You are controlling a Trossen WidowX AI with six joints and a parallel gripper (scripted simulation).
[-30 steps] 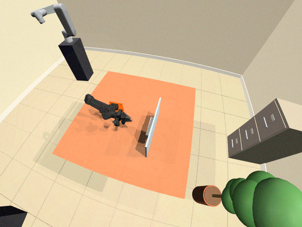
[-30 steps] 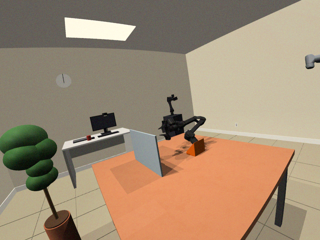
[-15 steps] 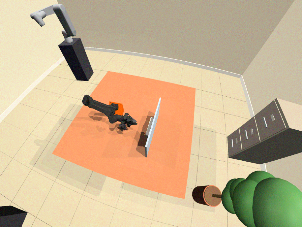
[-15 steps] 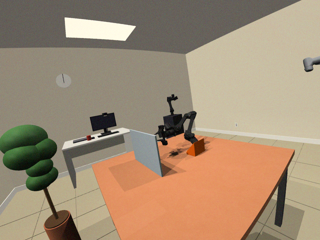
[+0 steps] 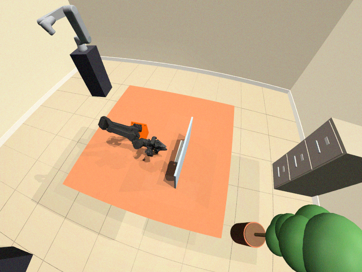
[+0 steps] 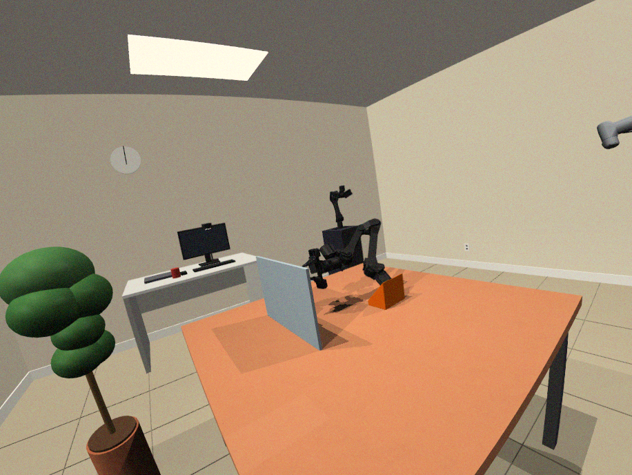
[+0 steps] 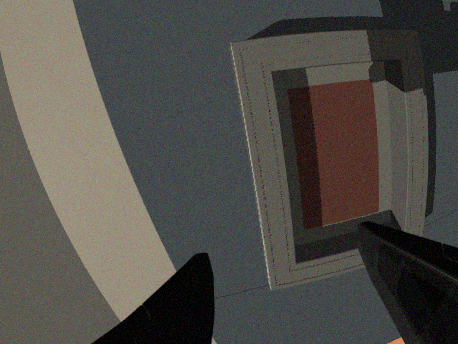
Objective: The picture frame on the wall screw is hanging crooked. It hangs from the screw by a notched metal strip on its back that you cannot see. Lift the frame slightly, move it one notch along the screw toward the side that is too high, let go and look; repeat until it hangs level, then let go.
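My gripper tip is now 10 cm short of the picture frame and 6 cm above it. Also, from my gripper tip: wall panel: 12 cm ahead, 6 cm below, 1 cm to the left.
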